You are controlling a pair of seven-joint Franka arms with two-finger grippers.
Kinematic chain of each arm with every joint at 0, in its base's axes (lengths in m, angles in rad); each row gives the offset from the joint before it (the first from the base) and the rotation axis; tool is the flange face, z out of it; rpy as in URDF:
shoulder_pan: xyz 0 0 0.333 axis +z
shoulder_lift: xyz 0 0 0 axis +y
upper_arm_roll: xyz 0 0 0.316 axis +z
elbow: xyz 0.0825 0 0 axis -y
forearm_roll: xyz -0.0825 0 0.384 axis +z
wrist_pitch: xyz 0 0 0 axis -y
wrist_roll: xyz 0.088 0 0 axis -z
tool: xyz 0 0 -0.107 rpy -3.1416 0 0
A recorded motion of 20 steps. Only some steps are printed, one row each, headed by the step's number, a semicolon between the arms.
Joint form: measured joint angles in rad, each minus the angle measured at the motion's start. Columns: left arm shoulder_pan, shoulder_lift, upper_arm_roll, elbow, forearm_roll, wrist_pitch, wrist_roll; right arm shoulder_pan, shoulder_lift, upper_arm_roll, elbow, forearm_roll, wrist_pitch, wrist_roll.
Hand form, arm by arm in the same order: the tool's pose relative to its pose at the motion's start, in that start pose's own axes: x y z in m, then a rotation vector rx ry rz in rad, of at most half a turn. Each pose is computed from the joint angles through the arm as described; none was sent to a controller.
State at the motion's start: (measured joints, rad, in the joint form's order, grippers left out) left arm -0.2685 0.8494 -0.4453 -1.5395 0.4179 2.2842 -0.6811; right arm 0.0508 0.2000 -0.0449 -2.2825 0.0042 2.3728 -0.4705
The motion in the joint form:
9: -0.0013 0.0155 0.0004 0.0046 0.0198 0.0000 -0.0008; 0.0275 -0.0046 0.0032 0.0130 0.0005 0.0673 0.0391
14: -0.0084 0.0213 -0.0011 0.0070 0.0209 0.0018 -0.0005; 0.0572 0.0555 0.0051 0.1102 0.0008 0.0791 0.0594
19: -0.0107 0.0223 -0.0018 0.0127 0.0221 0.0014 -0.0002; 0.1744 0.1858 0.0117 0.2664 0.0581 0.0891 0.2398
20: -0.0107 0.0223 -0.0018 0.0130 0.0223 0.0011 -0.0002; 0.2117 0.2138 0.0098 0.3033 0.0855 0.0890 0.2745
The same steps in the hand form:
9: -0.0007 -0.0001 0.0085 0.0116 -0.0020 0.0116; 0.0171 -0.0097 -0.0142 -0.0378 0.0762 0.0088
14: -0.0031 0.0052 0.0110 0.0097 -0.0039 0.0199; 0.0523 -0.0132 -0.0243 -0.0600 0.1200 -0.0029
19: -0.0022 0.0069 0.0093 0.0082 0.0003 0.0219; 0.1204 -0.0662 -0.0172 -0.0272 0.1681 0.0933
20: -0.0021 0.0069 0.0092 0.0084 0.0004 0.0220; 0.1361 -0.0847 -0.0161 -0.0097 0.1804 0.1113

